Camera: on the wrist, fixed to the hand. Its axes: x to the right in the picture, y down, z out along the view.
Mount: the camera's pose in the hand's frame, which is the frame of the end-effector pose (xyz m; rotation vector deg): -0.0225 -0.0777 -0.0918 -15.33 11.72 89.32
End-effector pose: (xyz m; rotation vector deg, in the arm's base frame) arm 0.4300 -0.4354 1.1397 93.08 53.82 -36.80
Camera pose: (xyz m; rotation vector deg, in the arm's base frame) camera 0.3469 -0.3456 1.1395 94.32 -15.80 40.08
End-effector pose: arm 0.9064 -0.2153 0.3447 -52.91 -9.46 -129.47
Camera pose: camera 0.8160 -0.1763 0.2721 -31.05 41.58 -50.06
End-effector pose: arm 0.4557 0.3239 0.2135 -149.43 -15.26 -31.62
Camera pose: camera 0.3832 0.3465 0.3095 -118.60 102.80 -12.58
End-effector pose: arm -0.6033 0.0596 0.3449 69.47 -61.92 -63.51
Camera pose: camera -0.5197 0.0921 0.2617 1.84 -69.72 6.37
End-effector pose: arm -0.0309 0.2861 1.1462 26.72 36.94 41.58
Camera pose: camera -0.0708 0.2337 1.0431 34.78 14.27 133.02
